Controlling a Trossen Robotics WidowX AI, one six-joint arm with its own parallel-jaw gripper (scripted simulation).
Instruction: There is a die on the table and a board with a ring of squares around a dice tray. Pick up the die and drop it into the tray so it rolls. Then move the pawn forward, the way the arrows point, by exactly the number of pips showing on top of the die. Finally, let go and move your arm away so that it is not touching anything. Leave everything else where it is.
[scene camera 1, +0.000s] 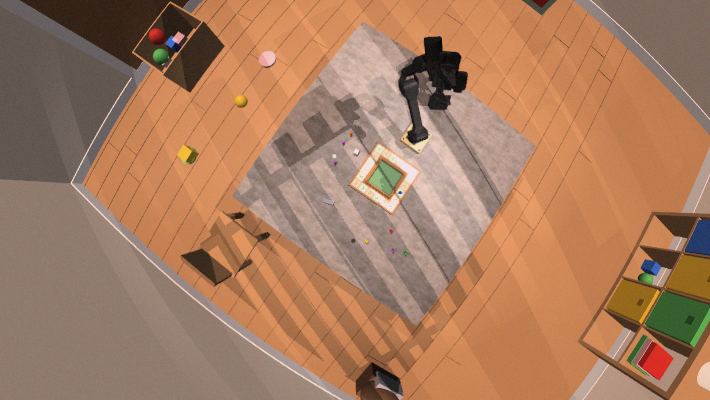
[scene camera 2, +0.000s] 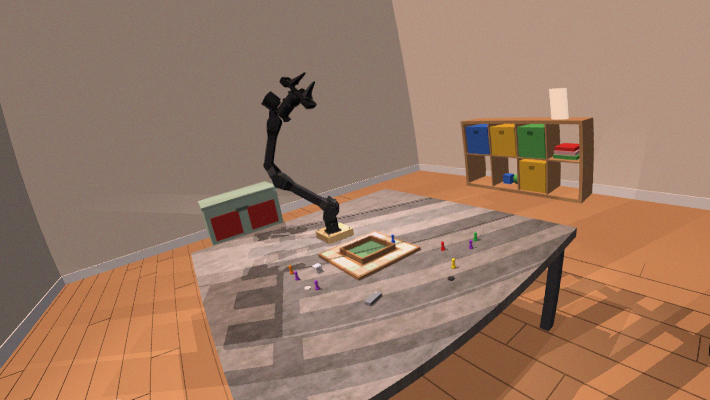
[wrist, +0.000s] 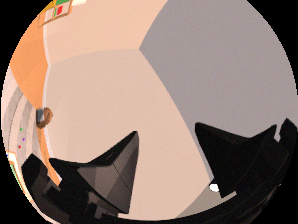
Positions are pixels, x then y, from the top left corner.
Labels:
gripper: scene camera 1; scene camera 2 309, 76; wrist
same spot on gripper: (scene camera 1: 448, 71) = (wrist: 244, 176)

